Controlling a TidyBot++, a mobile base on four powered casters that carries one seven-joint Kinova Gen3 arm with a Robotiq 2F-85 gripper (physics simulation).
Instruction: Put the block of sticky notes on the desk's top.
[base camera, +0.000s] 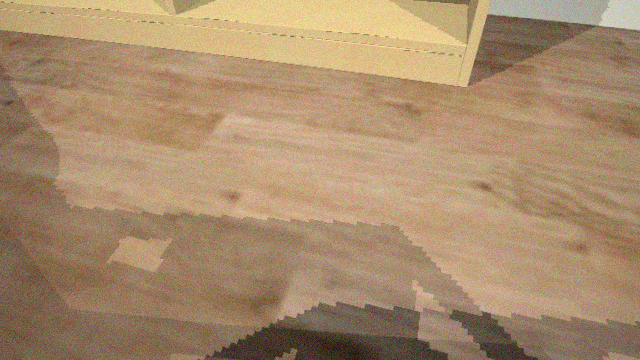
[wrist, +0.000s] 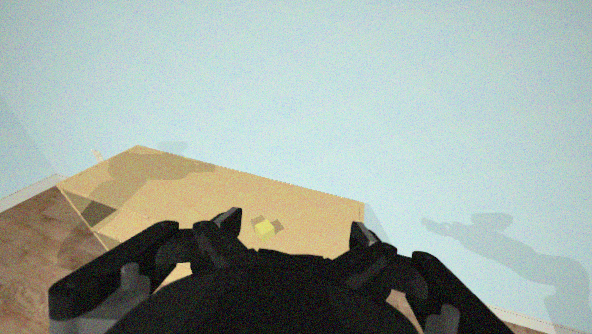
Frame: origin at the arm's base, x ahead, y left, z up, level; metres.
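Seen in the pictures: gripper, between the fingertips: (wrist: 295, 226).
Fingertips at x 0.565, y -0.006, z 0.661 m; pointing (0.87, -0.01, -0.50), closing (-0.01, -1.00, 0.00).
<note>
Offsets run from my fingertips to a thing's top centre. Level surfaces: height alone.
A small yellow block of sticky notes @(0.319 m ahead, 0.099 m left, 0.410 m down) (wrist: 264, 228) lies on the top of a low wooden shelf unit (wrist: 300, 200) (base camera: 300, 55). In the wrist view it shows between my fingers, nearer the left one, and beyond the fingertips. My gripper (wrist: 295, 226) is open with no thing between its fingers, and it is above the shelf unit and apart from the block. The desk does not show in either view.
A light blue wall (wrist: 300, 90) stands behind the shelf unit. The wooden floor @(1.057 m down) (base camera: 300, 165) (wrist: 30, 250) runs in front of it, with shadows of the arm and base on it. A wall outlet @(0.908 m ahead, 1.350 m left, 0.600 m down) (wrist: 97, 155) is at the left.
</note>
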